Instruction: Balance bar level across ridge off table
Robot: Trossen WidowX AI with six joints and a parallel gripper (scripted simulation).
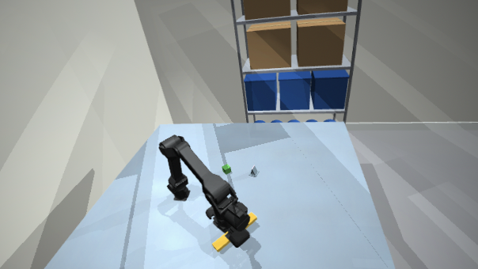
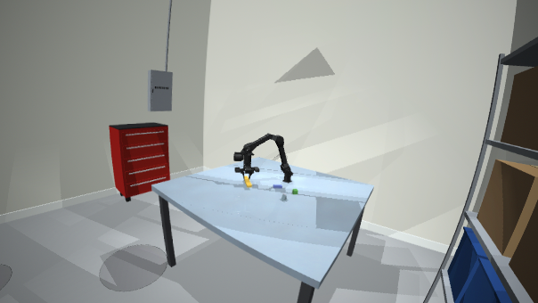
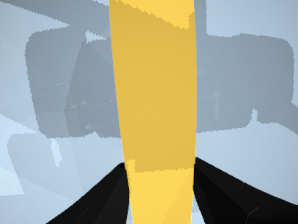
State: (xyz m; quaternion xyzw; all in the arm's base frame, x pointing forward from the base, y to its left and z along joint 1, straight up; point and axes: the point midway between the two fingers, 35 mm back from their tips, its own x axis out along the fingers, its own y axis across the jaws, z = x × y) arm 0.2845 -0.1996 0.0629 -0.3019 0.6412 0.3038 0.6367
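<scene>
The green cube is 10 cm behind my gripper tip, 37 cm to the left of it and 1 cm below it. The rest, counted from my gripper tip: flat blue block (11 cm behind, 22 cm to the left, 2 cm below); then yellow bar (2 cm ahead, 2 cm to the left).
</scene>
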